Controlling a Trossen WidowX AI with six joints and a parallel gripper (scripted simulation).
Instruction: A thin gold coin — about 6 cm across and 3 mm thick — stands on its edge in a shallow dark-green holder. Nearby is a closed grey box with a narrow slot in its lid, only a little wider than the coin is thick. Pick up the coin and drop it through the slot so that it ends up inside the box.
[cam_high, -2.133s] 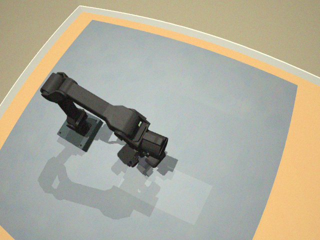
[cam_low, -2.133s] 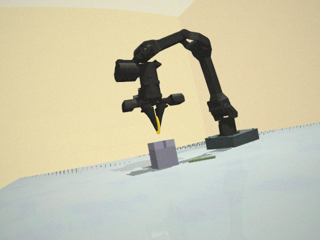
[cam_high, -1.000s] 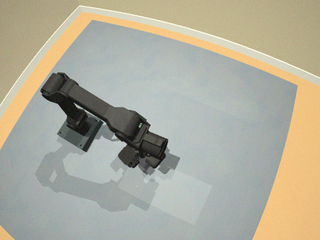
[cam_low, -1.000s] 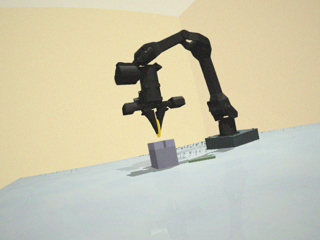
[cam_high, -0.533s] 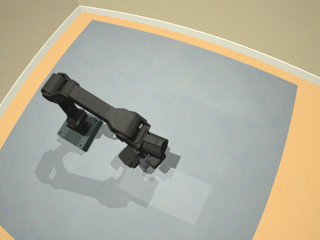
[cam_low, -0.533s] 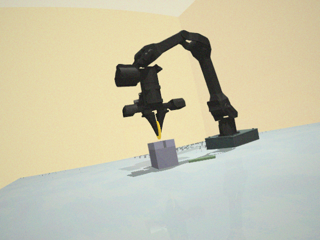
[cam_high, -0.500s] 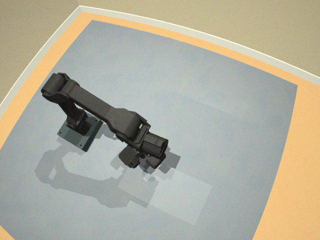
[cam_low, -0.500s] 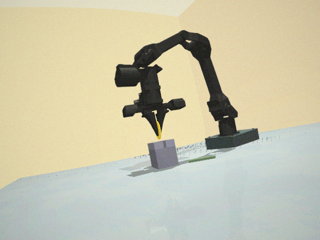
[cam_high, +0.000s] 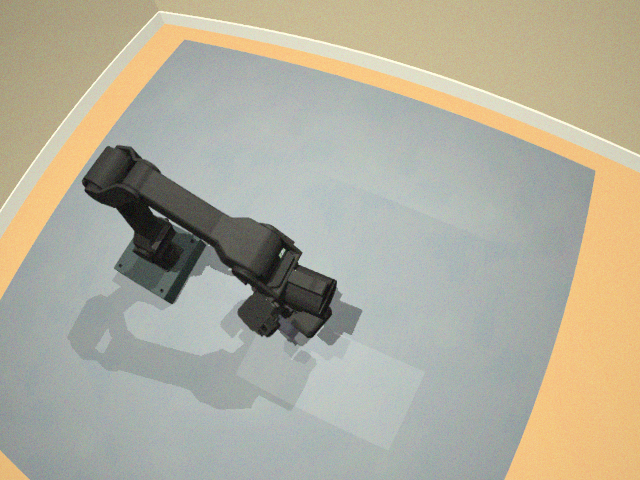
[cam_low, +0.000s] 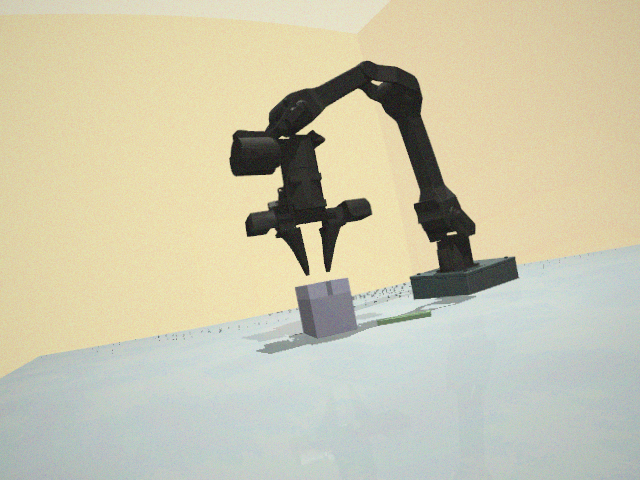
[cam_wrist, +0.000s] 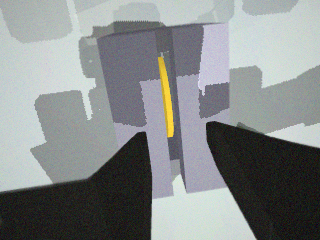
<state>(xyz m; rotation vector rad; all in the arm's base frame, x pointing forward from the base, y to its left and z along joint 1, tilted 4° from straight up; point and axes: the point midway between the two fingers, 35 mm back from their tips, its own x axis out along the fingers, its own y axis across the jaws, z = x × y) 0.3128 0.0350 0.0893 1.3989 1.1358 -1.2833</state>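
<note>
The gold coin lies 60 mm below my gripper tip.
</note>
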